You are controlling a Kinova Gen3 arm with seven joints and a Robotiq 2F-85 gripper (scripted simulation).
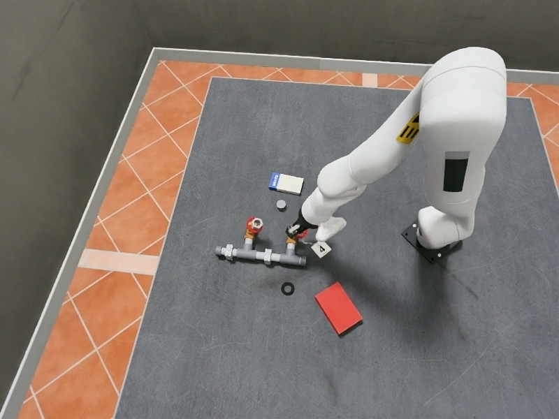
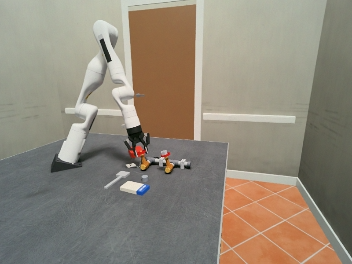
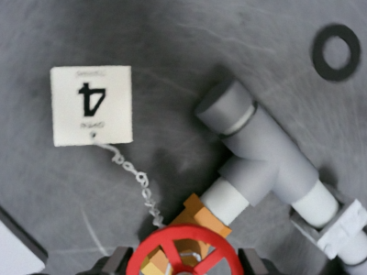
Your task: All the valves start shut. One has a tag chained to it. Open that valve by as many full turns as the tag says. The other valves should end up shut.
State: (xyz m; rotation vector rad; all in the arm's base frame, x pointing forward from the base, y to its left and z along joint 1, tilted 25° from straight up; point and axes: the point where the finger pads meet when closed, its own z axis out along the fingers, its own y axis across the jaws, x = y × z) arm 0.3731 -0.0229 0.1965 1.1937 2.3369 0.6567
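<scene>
My gripper is now 70 mm past the white tag, 20 mm to the right of it and 90 mm above it. The rest, counted from my hand: grey paddle 60 mm behind, 130 mm to the right, 90 mm below; blue box 50 mm ahead, 210 mm to the right, 80 mm below; red block 120 mm behind, 200 mm to the left, 80 mm below.
</scene>
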